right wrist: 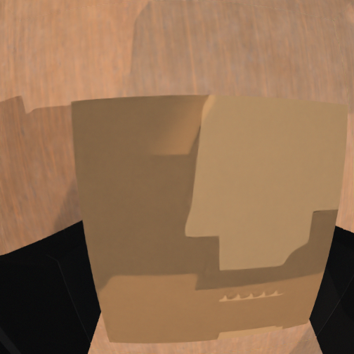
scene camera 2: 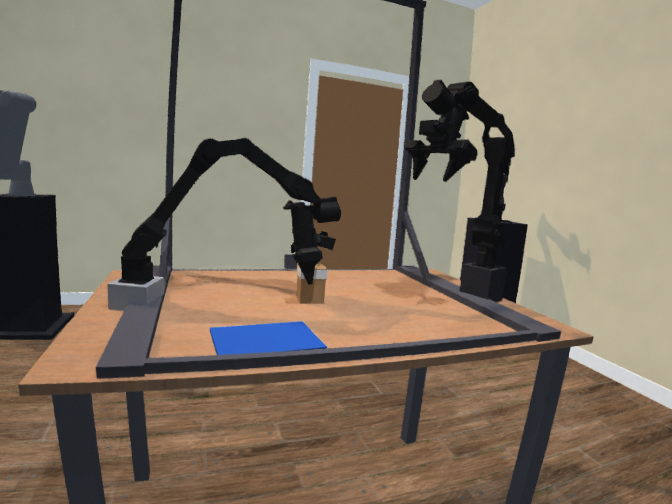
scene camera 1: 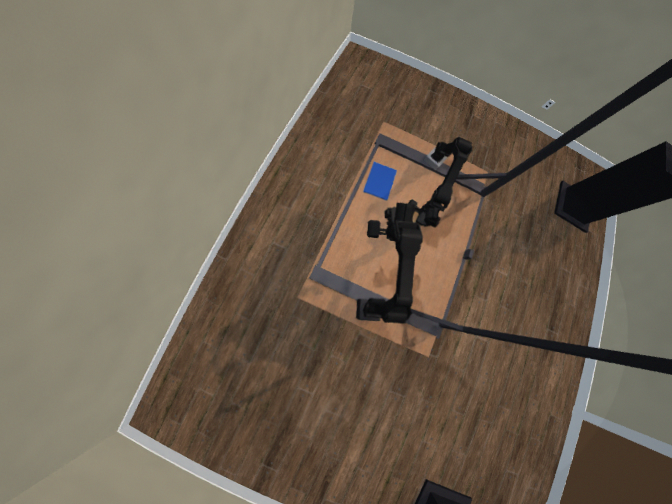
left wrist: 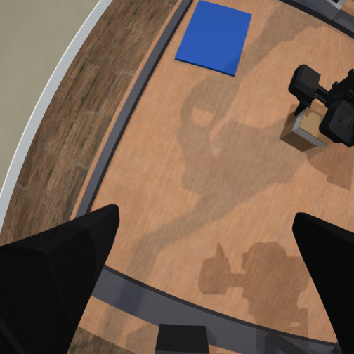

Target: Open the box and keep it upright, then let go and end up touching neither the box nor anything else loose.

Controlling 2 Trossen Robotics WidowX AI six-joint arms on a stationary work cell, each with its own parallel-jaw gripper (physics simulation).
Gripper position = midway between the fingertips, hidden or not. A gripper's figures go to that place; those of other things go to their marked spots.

Scene:
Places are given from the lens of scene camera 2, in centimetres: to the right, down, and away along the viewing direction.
my left gripper [scene camera 2: 428, 180]: 23, -18, 97
my right gripper [scene camera 2: 308, 281]: -8, 8, 110
flat blue mat [scene camera 2: 290, 336]: -9, 18, 82
dark frame rail [scene camera 2: 161, 365]: -29, 19, 63
The marked spots on the dark frame rail and the flat blue mat are 27 cm apart.

